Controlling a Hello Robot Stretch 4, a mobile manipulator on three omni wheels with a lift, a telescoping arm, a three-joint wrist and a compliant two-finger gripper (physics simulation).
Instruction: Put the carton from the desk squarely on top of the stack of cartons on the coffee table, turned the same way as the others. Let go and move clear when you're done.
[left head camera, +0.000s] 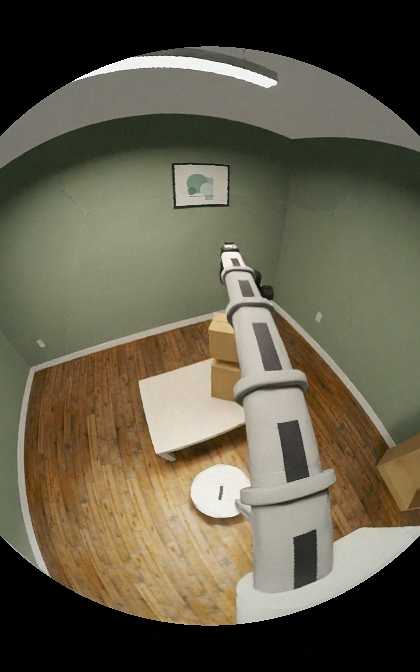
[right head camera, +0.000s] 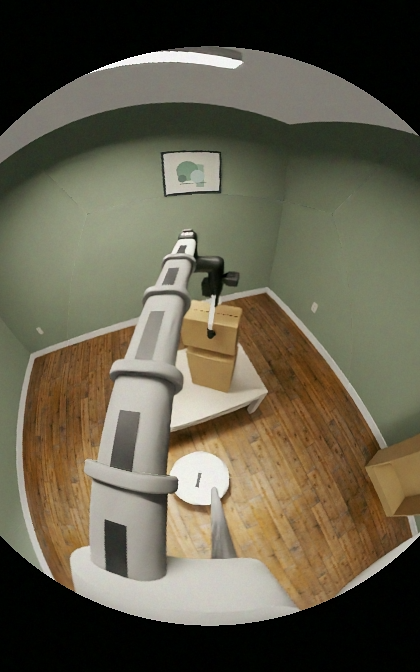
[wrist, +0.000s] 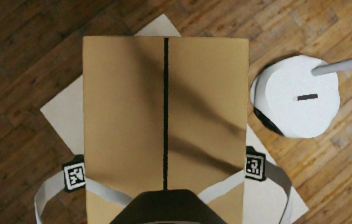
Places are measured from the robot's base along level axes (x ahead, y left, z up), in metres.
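Pixels of known places: robot's base, origin of the base link: (left head camera: 219, 489) (right head camera: 200, 477).
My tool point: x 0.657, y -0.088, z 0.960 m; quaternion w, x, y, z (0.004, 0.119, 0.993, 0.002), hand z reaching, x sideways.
Note:
Ahead of a thing's pixels: the offset from my tool point to its top centre.
The upper tan carton {0.005 m ahead, 0.016 m left, 0.070 m up} (left head camera: 222, 340) (right head camera: 210, 327) (wrist: 125, 110) is level, over the lower carton stack {0.002 m back, 0.009 m left, 0.178 m down} (left head camera: 225, 380) (right head camera: 210, 371) on the white coffee table (left head camera: 185, 410) (right head camera: 200, 406) (wrist: 62, 112). Its sides look roughly in line with the lower stack; a thin dark seam lies between them, and I cannot tell if they touch. My gripper (right head camera: 211, 322) (wrist: 165, 170) is shut on this carton, with one fingertip against each side in the wrist view. The far fingertip is hidden in the right head view. In the left head view the arm hides the gripper fingers and part of the cartons.
A white round object (left head camera: 217, 492) (right head camera: 200, 482) (wrist: 300, 112) with a dark slot stands on the floor near the table's front edge. An open tan box (left head camera: 395, 462) (right head camera: 385, 467) is at the far right. Green walls meet behind the table.

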